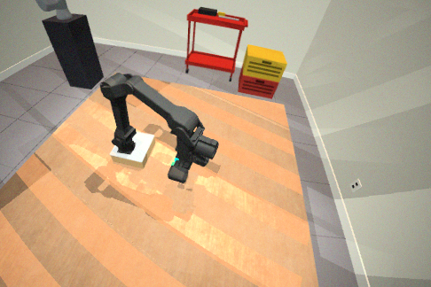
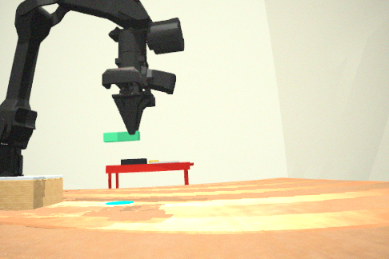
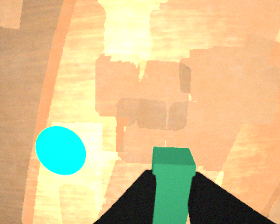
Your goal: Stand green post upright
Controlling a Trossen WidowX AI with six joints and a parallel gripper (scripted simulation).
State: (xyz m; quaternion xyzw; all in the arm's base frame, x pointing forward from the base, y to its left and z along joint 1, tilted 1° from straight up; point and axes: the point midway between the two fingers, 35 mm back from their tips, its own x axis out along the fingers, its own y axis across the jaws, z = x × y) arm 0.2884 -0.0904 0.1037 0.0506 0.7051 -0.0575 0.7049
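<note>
My gripper tip is 20 mm past the green post. Round my gripper tip: cyan circle: 40 mm behind, 110 mm to the left, 130 mm below.
</note>
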